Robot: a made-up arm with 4 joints.
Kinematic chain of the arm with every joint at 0, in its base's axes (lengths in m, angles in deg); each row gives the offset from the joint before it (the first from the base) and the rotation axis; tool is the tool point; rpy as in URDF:
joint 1: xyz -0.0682 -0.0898 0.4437 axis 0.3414 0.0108 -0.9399
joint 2: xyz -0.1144 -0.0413 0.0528 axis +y
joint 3: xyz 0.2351 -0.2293 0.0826 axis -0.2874 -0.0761 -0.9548
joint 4: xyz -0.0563 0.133 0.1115 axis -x
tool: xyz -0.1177 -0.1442 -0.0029 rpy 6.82 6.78 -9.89
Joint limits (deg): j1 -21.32..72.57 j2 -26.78..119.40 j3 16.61..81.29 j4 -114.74..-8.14
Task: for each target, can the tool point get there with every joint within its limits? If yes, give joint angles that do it. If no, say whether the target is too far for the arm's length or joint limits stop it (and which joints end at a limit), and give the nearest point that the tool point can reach.
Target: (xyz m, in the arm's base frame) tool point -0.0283 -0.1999 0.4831
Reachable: yes | joints -2.01 17.57 42.63 -62.63
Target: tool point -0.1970 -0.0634 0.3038
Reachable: yes | joints 36.02 91.32 45.10 -82.89
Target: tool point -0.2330 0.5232 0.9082
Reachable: no: joint limits stop it (at a limit: joint 1, joint 2) | nearest point -0.1631 0.1715 0.3369 | short by 0.674 m
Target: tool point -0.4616 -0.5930 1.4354
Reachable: no: too far | nearest point -0.1706 -0.3186 0.6837 | short by 0.851 m
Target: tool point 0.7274 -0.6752 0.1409
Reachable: no: too far | nearest point 0.1435 -0.2504 0.3779 | short by 0.760 m
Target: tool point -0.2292 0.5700 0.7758
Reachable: no: joint limits stop it (at a limit: joint 1, joint 2) | nearest point -0.1755 0.2114 0.3081 | short by 0.592 m
